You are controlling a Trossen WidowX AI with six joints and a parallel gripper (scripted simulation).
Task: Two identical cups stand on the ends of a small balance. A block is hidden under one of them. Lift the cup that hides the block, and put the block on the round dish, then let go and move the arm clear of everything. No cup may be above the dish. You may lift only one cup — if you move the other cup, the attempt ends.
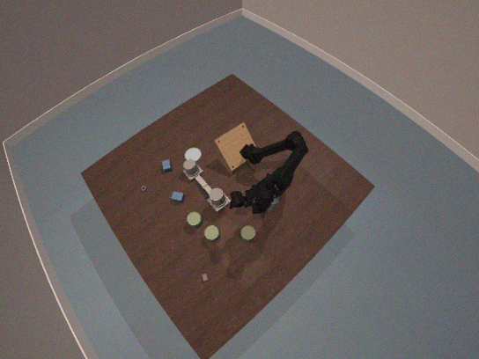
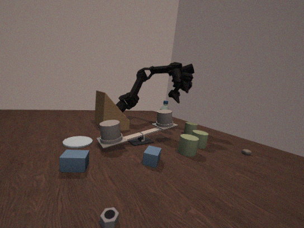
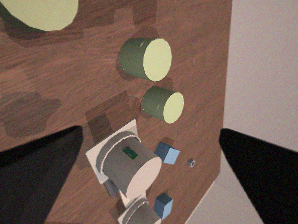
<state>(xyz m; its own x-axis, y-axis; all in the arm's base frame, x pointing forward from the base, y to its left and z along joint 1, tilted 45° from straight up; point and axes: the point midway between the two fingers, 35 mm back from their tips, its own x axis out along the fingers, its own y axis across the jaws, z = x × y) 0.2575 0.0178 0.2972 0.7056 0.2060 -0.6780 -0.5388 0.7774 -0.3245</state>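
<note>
My gripper tip is now 41 cm to the left of the grey cup, 14 cm above it and 4 cm past it. From my gripper tip the other things lie so: bottle (17 cm behind, 9 cm below, 8 cm to the left); then small stone (33 cm ahead, 19 cm below, 7 cm to the left); then grey block (38 cm to the right, 16 cm below, 4 cm behind).
</note>
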